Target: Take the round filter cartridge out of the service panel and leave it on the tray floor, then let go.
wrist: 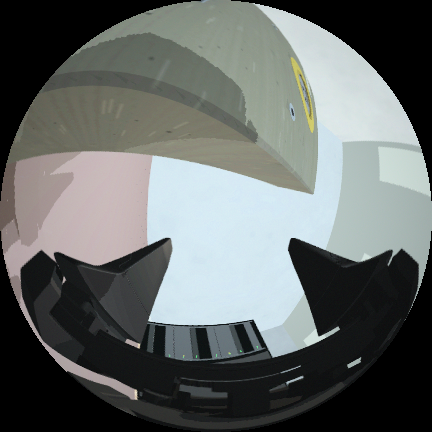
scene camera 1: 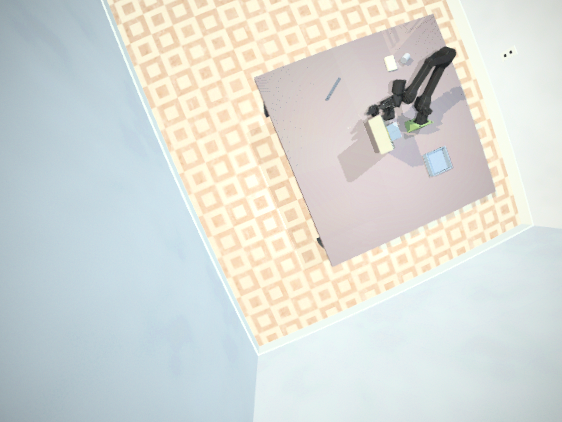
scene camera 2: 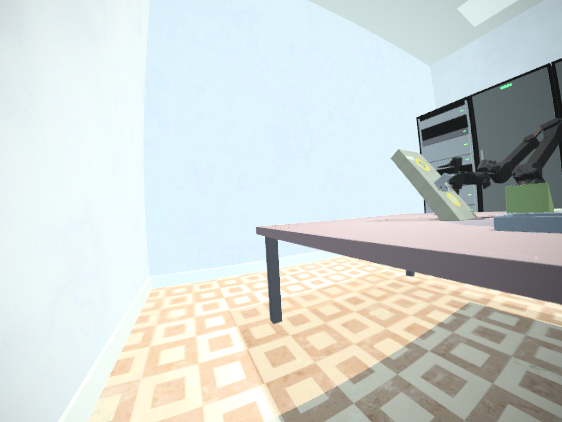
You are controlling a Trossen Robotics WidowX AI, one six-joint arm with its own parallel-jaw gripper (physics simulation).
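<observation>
The service panel is a pale grey-green slab tilted on the table. Its face bears an upper yellow ring and a lower yellow ring; one yellow ring shows at the slab's edge in the wrist view. I cannot tell which round part is the filter cartridge. A blue-grey piece stands out from the face between the rings. My gripper is open and empty, beside the panel's far end in scene camera 1. The light-blue tray lies apart from the panel.
A green block is at the arm's base, between panel and tray. A white box, a small pale-blue object and a blue strip lie on the table. Dark server cabinets stand behind.
</observation>
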